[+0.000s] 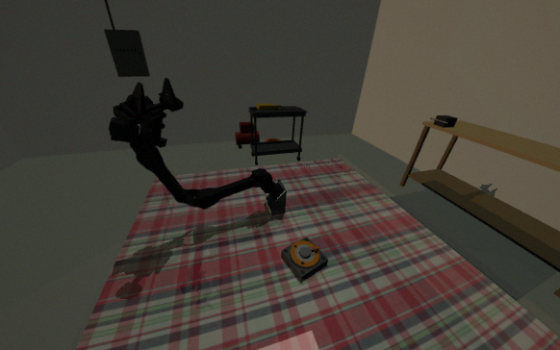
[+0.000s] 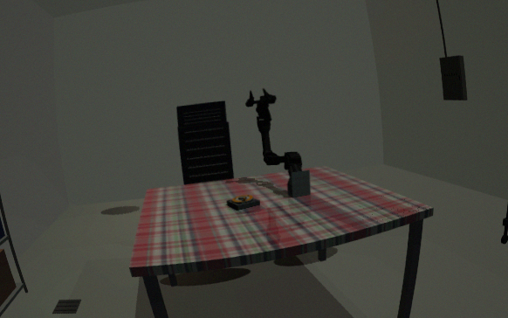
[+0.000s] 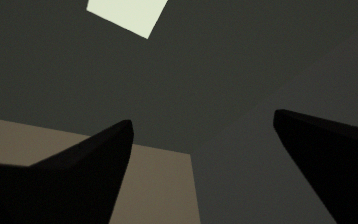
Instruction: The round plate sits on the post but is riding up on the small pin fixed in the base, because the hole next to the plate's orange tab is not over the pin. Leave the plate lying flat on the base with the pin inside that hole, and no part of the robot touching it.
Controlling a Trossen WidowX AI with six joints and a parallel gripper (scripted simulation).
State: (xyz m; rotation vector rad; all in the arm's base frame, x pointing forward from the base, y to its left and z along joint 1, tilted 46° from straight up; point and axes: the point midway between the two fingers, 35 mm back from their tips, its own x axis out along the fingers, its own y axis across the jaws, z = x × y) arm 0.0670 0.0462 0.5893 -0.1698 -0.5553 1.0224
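Now: gripper tip 250 mm short of the base, 380 mm to the right of it and 560 mm above it.
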